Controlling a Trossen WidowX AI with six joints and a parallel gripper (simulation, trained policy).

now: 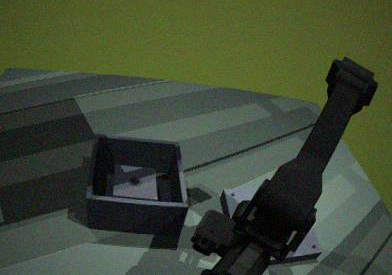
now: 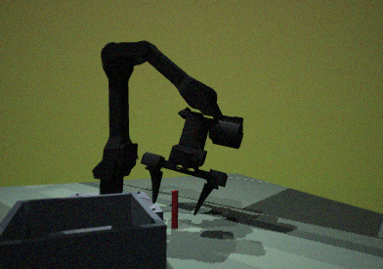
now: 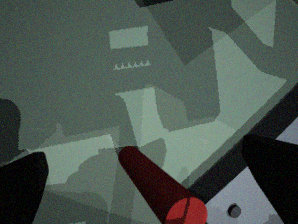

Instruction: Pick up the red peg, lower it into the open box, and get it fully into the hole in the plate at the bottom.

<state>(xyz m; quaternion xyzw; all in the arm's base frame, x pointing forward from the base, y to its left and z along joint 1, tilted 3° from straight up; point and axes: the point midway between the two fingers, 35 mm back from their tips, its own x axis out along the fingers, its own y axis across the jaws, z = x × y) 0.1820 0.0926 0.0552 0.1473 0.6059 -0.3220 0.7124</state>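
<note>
Now: the red peg 10 mm behind my gripper tip and 10 mm to the left of it. From my gripper tip the other things lie so: plate (120 mm ahead, 210 mm to the right); then box (120 mm ahead, 210 mm to the right, 20 mm below).
</note>
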